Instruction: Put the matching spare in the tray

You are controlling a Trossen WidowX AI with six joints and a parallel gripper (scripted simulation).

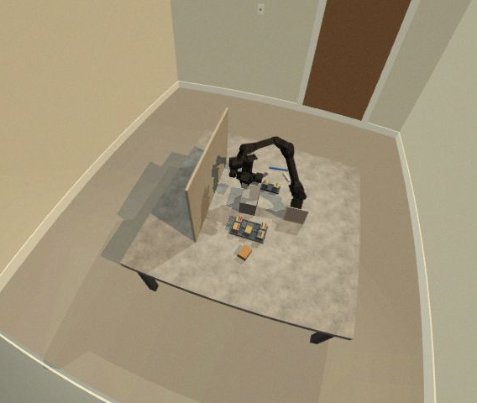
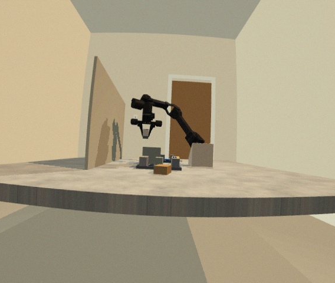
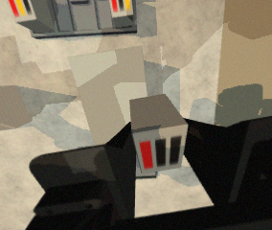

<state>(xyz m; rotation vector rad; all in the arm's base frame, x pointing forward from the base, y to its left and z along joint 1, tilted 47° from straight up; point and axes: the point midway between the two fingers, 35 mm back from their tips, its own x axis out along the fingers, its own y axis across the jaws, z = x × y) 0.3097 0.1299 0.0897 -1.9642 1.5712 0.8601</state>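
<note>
The grey tray lies 190 mm to the right of my gripper tip, 160 mm below it and 10 mm ahead of it. Round my gripper tip: grey spare (30 mm above, 10 mm to the right); grey mounted unit (110 mm below, 40 mm behind, 10 mm to the left); tall tan panel (200 mm ahead, 60 mm above, 30 mm to the left).
</note>
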